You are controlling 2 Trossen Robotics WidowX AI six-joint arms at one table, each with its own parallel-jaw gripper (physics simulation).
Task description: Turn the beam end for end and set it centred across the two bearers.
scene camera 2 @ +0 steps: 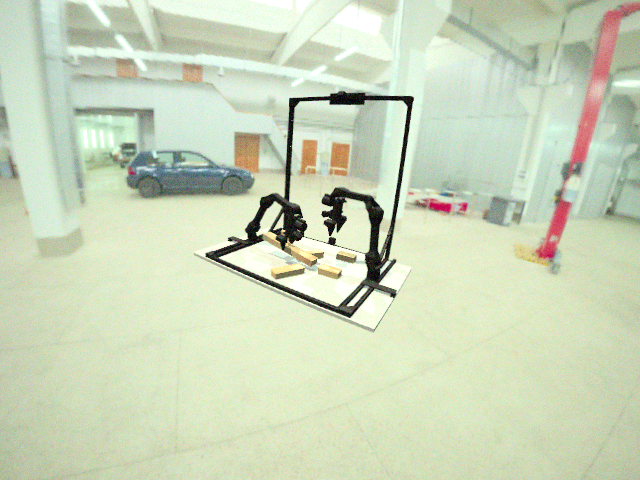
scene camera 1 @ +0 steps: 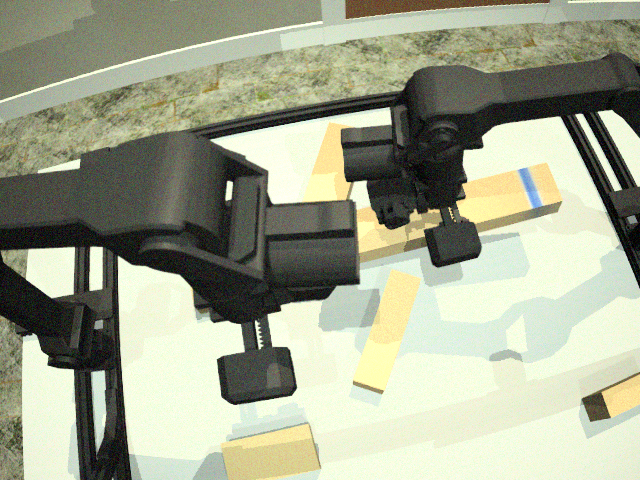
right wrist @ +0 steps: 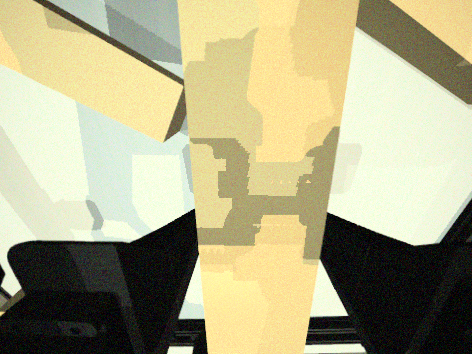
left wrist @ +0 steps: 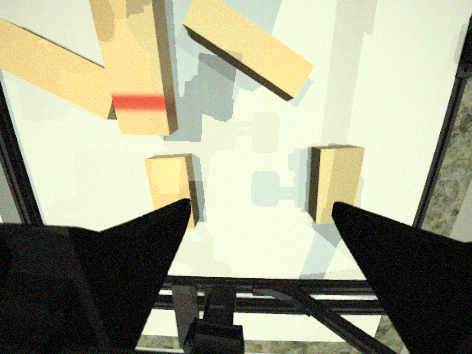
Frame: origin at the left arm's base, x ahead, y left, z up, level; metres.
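Seen in the pictures: left gripper, fingertip midpoint: (scene camera 2: 333, 234) (scene camera 1: 264, 321) (left wrist: 261, 206); right gripper, fingertip midpoint: (scene camera 2: 286, 248) (scene camera 1: 438, 219) (right wrist: 254, 211); left arm's base, origin of the base link: (scene camera 2: 372, 278) (scene camera 1: 94, 350) (left wrist: 220, 298); right arm's base, origin of the base link: (scene camera 2: 252, 240).
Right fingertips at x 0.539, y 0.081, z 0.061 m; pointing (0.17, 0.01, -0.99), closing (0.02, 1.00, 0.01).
Pixels of each thing's middle, then the offset from my right fingertips to it. "spot": a spot on its surface instead.
- beam, body centre: (right wrist: 256, 194) (scene camera 1: 426, 219) (scene camera 2: 288, 248) dx -0.018, dy +0.000, dz +0.007 m
- bearer, surface spot: (scene camera 1: 270, 452) spot: dx -0.285, dy -0.264, dz -0.042 m
- loose plank, body centre: (right wrist: 74, 55) (scene camera 1: 387, 332) (left wrist: 249, 51) (scene camera 2: 310, 255) dx -0.100, dy -0.128, dz -0.058 m
The beam (scene camera 1: 499, 195) (scene camera 2: 304, 256) (left wrist: 134, 53) (right wrist: 270, 88) is a long wooden plank. It has a blue stripe near one end and a red stripe near the other. My right gripper (scene camera 1: 442, 229) (scene camera 2: 290, 235) (right wrist: 254, 211) is shut on its middle and holds it a little above the table. Two short bearers (left wrist: 169, 182) (left wrist: 338, 182) stand apart below my left gripper (scene camera 1: 244, 352) (scene camera 2: 332, 233) (left wrist: 261, 206), which is open and empty, high above them. One bearer (scene camera 1: 270, 452) shows at the bottom of scene camera 1; the left arm hides the other.
A loose plank (scene camera 1: 387, 330) (left wrist: 248, 46) lies between the beam and the bearers. Another plank (scene camera 1: 328, 167) (scene camera 2: 288, 270) lies under the beam's far side. A black frame rail (scene camera 1: 294, 114) (left wrist: 270, 284) edges the table.
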